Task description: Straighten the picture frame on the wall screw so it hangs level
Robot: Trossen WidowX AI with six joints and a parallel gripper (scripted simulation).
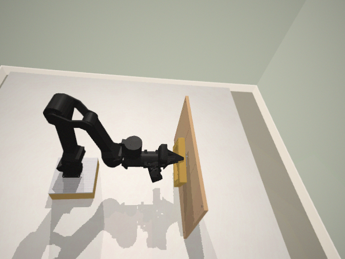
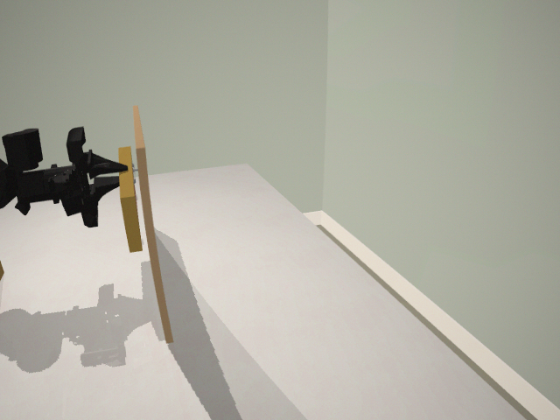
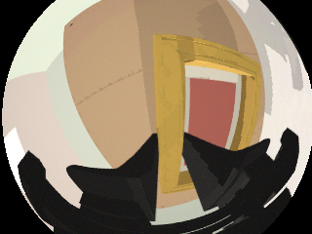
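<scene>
Now: the yellow picture frame 50 mm below my gripper tip and 10 mm to the left of it. From my gripper tip the other things lie so: wall board: 60 mm below, 20 mm ahead, 10 mm to the left.
</scene>
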